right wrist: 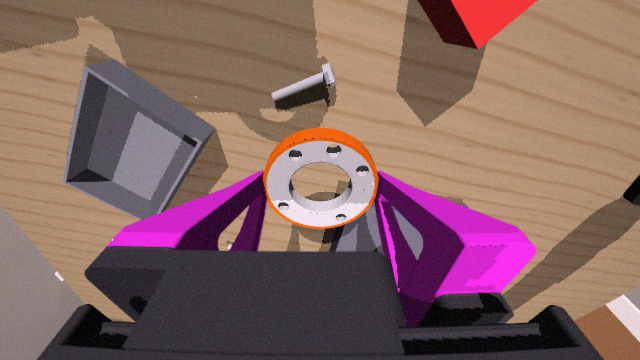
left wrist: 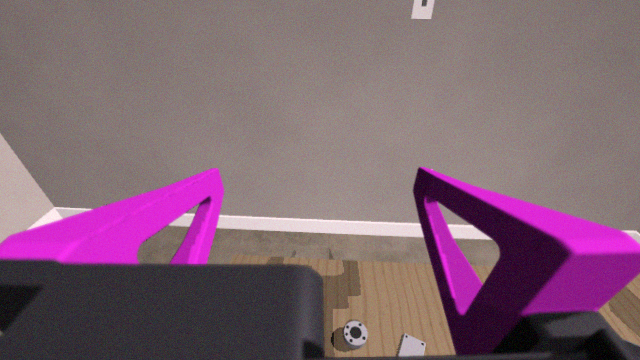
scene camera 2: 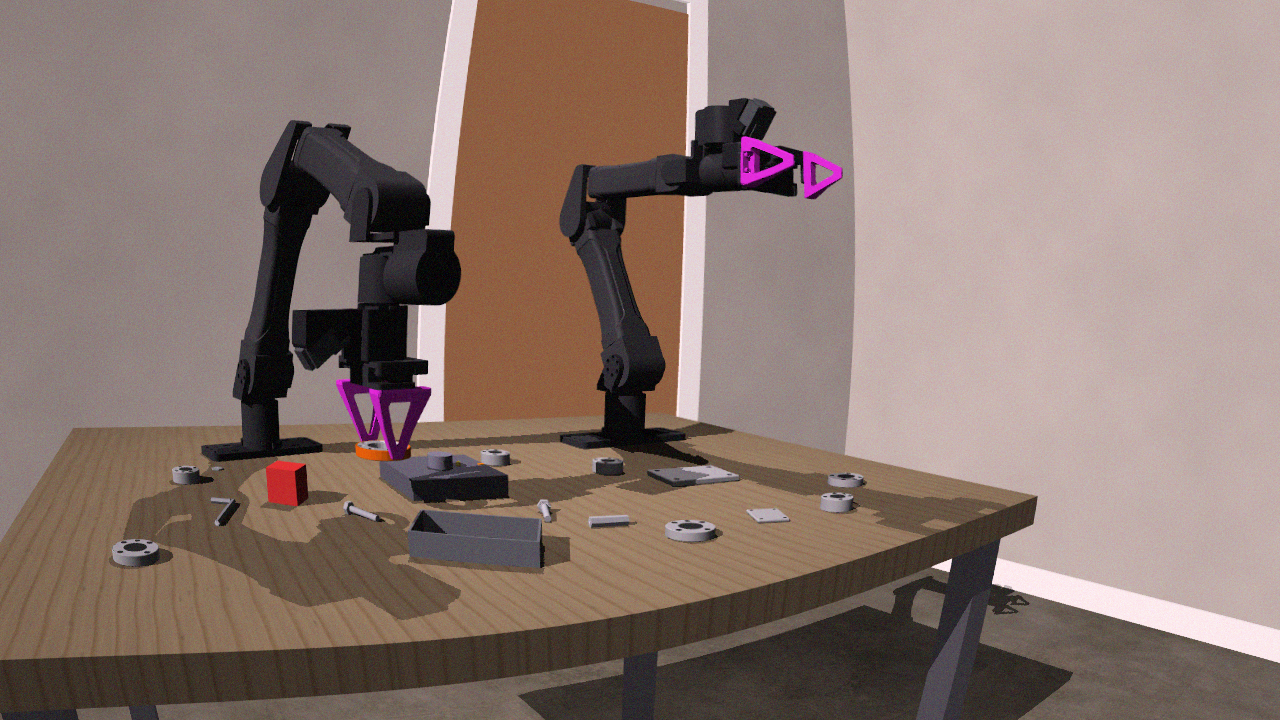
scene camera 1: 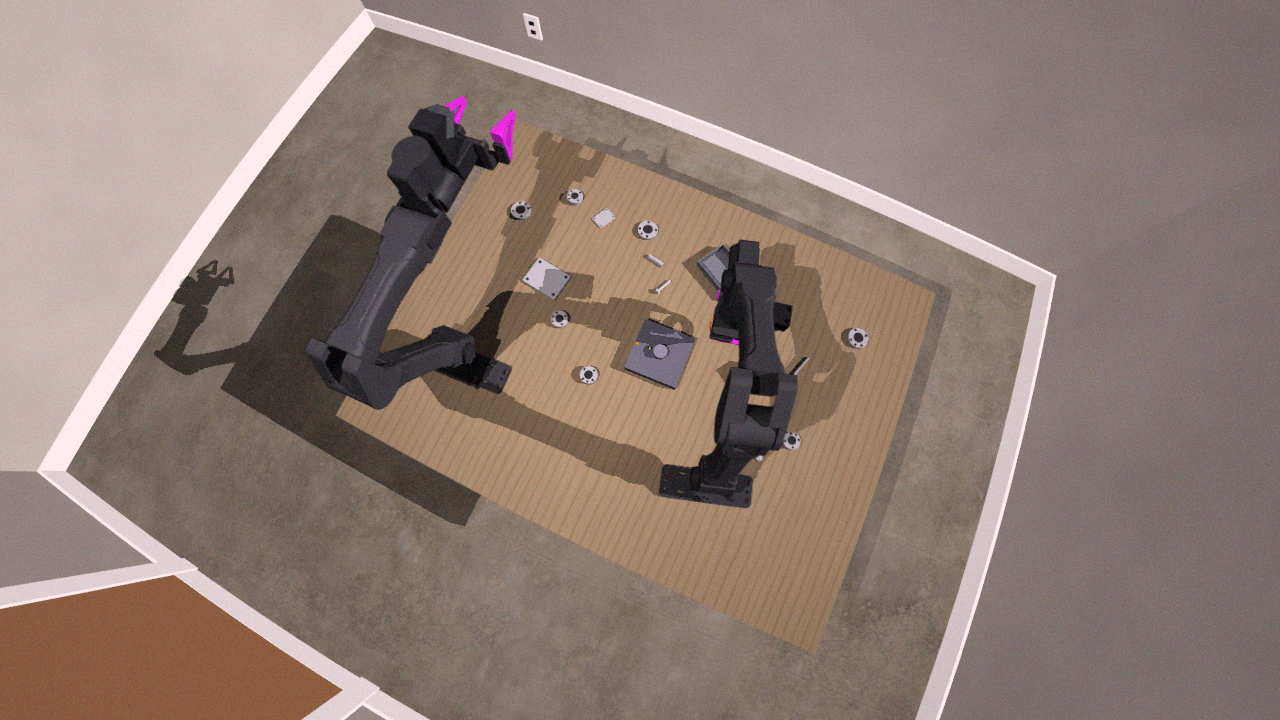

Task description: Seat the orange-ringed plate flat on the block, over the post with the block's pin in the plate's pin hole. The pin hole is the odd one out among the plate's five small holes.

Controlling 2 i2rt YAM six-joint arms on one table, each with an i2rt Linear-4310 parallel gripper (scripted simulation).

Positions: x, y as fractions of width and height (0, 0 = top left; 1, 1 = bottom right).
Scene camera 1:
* my left gripper: 0.38, 0.15
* my right gripper: 0.57, 0.45
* grey block: 0.52, 0.49
